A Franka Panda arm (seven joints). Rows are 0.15 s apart.
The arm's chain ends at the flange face. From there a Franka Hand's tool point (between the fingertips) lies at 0.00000 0.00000 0.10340 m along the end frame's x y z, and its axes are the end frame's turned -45 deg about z.
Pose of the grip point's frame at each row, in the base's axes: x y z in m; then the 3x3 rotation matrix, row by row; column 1 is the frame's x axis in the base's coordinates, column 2 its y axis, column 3 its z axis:
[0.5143 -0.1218 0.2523], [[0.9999 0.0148 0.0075], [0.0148 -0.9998 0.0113], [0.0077 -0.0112 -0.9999]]
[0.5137 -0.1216 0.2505], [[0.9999 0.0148 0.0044], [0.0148 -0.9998 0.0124], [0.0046 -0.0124 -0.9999]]
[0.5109 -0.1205 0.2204], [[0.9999 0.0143 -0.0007], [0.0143 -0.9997 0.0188], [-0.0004 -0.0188 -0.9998]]
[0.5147 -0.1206 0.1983], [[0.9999 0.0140 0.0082], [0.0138 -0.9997 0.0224], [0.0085 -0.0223 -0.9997]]
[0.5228 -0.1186 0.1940], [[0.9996 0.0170 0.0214], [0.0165 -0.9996 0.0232], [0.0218 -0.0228 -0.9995]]
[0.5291 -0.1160 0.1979], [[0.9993 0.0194 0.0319], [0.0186 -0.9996 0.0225], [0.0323 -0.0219 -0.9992]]
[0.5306 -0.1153 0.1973], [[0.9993 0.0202 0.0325], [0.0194 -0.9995 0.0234], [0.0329 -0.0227 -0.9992]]
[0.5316 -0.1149 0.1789], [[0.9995 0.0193 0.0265], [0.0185 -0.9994 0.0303], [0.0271 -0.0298 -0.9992]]
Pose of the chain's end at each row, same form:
[0.5135 -0.1230 0.3557], [[0.7175 -0.6966 0.0075], [-0.6965 -0.7174 0.0113], [-0.0025 -0.0134 -0.9999]]
[0.5132 -0.1229 0.3539], [[0.7175 -0.6966 0.0044], [-0.6965 -0.7174 0.0124], [-0.0055 -0.0120 -0.9999]]
[0.5110 -0.1224 0.3238], [[0.7171 -0.6969 -0.0007], [-0.6968 -0.7170 0.0188], [-0.0136 -0.0130 -0.9998]]
[0.5139 -0.1229 0.3017], [[0.7169 -0.6971 0.0082], [-0.6971 -0.7167 0.0224], [-0.0098 -0.0218 -0.9997]]
[0.5206 -0.1210 0.2973], [[0.7188 -0.6948 0.0214], [-0.6952 -0.7185 0.0232], [-0.0007 -0.0315 -0.9995]]
[0.5258 -0.1183 0.3012], [[0.7203 -0.6929 0.0319], [-0.6937 -0.7200 0.0225], [0.0074 -0.0383 -0.9992]]
[0.5272 -0.1177 0.3006], [[0.7209 -0.6923 0.0325], [-0.6930 -0.7205 0.0234], [0.0072 -0.0393 -0.9992]]
[0.5289 -0.1180 0.2822], [[0.7204 -0.6931 0.0265], [-0.6936 -0.7198 0.0303], [-0.0019 -0.0402 -0.9992]]

